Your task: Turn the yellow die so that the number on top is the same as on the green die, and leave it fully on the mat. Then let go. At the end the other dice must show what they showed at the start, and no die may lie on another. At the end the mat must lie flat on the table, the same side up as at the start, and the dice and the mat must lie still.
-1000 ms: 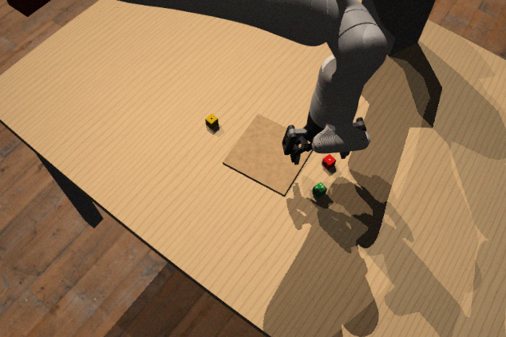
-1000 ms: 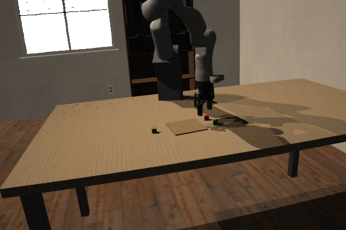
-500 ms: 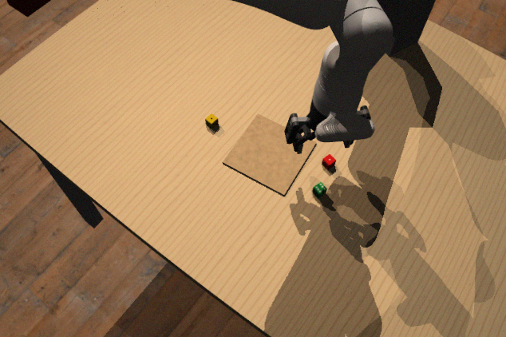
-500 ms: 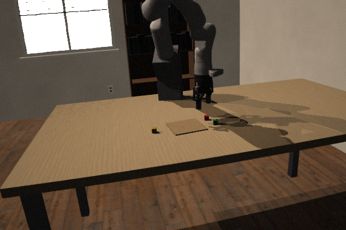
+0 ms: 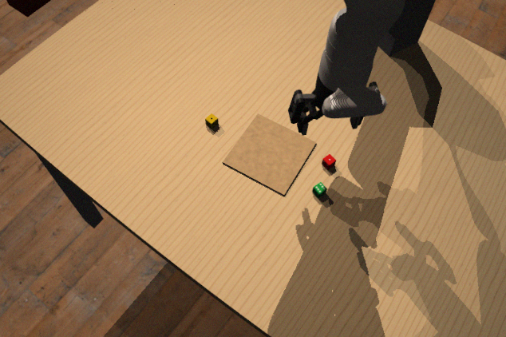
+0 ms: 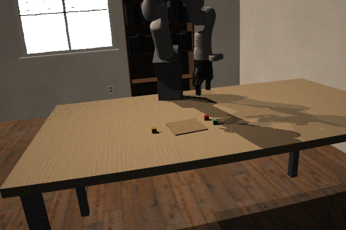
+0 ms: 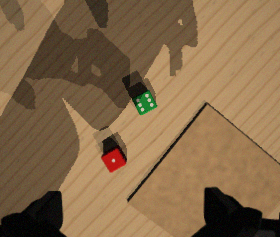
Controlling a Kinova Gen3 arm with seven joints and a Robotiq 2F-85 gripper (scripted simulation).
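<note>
My hand is 240 mm to the left of the yellow die, 130 mm above it and 20 mm short of it. Also, from my hand: red die (130 mm below, 20 mm to the left, 10 mm behind); green die (130 mm below, 50 mm ahead, 30 mm to the left); brown mat (140 mm below, 100 mm to the right, 20 mm ahead).
</note>
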